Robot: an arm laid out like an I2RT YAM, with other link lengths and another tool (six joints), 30 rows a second.
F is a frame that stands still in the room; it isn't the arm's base.
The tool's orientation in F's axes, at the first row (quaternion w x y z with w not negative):
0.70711, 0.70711, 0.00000, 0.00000
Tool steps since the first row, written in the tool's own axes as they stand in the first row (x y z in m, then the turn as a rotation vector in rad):
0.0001, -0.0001, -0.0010, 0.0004, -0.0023, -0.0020
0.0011, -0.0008, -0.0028, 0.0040, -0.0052, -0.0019
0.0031, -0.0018, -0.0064, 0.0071, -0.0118, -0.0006
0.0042, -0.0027, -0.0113, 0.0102, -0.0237, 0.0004
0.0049, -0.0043, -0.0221, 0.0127, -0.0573, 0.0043
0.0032, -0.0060, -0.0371, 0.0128, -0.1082, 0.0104
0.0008, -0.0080, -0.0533, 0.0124, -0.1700, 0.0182
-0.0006, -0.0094, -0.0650, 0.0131, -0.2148, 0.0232
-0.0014, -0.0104, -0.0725, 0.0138, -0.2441, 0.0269
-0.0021, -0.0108, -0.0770, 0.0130, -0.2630, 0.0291
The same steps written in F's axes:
0.0001, 0.0010, -0.0001, 0.0004, 0.0020, -0.0023
0.0011, 0.0028, -0.0008, 0.0040, 0.0019, -0.0052
0.0031, 0.0064, -0.0018, 0.0071, 0.0006, -0.0118
0.0042, 0.0113, -0.0027, 0.0102, -0.0004, -0.0237
0.0049, 0.0221, -0.0043, 0.0127, -0.0043, -0.0573
0.0032, 0.0371, -0.0060, 0.0128, -0.0104, -0.1082
0.0008, 0.0533, -0.0080, 0.0124, -0.0182, -0.1700
-0.0006, 0.0650, -0.0094, 0.0131, -0.0232, -0.2148
-0.0014, 0.0725, -0.0104, 0.0138, -0.0269, -0.2441
-0.0021, 0.0770, -0.0108, 0.0130, -0.0291, -0.2630

